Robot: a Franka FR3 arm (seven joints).
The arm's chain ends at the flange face. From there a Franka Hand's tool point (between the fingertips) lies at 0.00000 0.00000 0.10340 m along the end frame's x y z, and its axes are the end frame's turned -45 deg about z.
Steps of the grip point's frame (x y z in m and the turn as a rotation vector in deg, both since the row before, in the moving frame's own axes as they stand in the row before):
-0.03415, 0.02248, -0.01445, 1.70, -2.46, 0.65
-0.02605, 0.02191, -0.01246, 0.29, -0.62, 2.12
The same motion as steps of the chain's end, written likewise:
-0.00294, 0.03910, -0.01431, -0.54, -2.94, 0.65
-0.00176, 0.03351, -0.01245, -0.23, -0.64, 2.12

